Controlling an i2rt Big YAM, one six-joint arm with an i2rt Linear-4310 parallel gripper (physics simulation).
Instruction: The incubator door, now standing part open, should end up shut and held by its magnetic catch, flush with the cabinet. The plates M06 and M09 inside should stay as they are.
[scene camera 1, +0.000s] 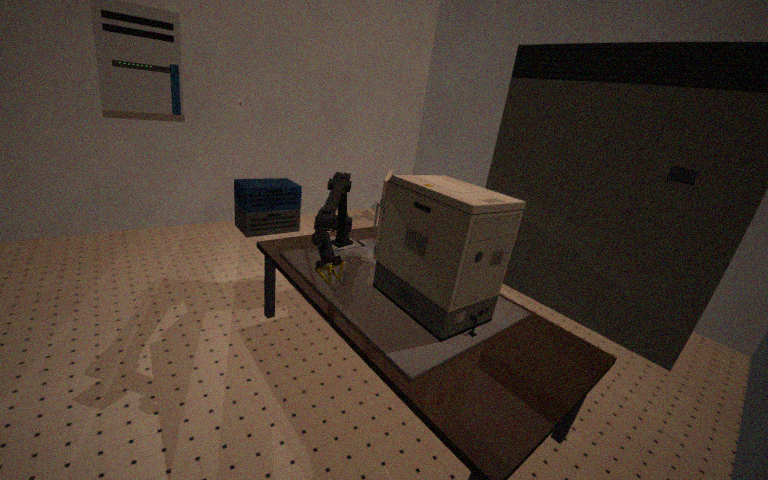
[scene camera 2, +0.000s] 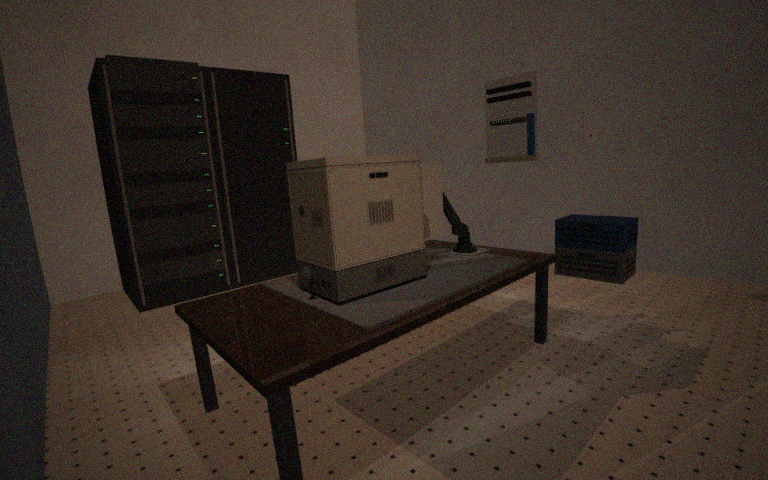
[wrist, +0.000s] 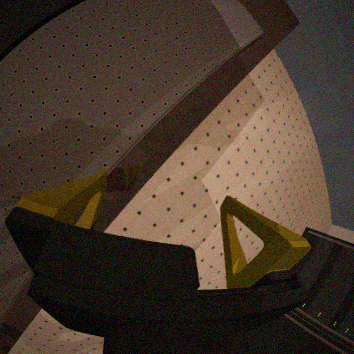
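Where they show: gripper, fingertip midpoint: (scene camera 1: 334, 282) (wrist: 167, 190); arm's base, link origin: (scene camera 1: 341, 243) (scene camera 2: 464, 251).
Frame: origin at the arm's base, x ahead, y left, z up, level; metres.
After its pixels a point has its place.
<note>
The cream incubator cabinet (scene camera 1: 421, 243) @(x 0.751, y -0.274, z 0.335 m) (scene camera 2: 373, 217) @(x 0.821, y 0.040, z 0.312 m) stands on a dark grey base on the table. Its door stands part open: a narrow part of the door (scene camera 1: 387, 180) @(x 0.471, y -0.204, z 0.517 m) shows at the cabinet's far left end in scene camera 1. In scene camera 2 the door (scene camera 2: 432, 189) @(x 0.321, y 0.001, z 0.381 m) sticks out past the cabinet's right end. The plates M06 and M09 are hidden from all views. My gripper (scene camera 1: 336, 279) @(x 0.530, y -0.510, z 0.130 m) (wrist: 167, 190) @(x 0.530, y -0.510, z 0.130 m) is open and empty, its yellow fingers wide apart. It points down low over the grey mat, left of the cabinet in scene camera 1 and apart from the door. Scene camera 2 does not show the fingers.
The grey mat (scene camera 1: 362, 308) @(x 0.600, y -0.400, z 0.001 m) (scene camera 2: 453, 283) @(x 0.582, y 0.250, z 0.003 m) lies on the brown table (scene camera 1: 509, 396) @(x 1.255, y -0.351, z -0.012 m) (scene camera 2: 237, 333) @(x 1.357, y -0.137, z -0.012 m). The table's long edge runs below the fingers in the wrist view. A blue and grey box (scene camera 1: 267, 206) (scene camera 2: 596, 246) stands beyond the table. Dark server racks (scene camera 2: 158, 186) stand behind the cabinet.
</note>
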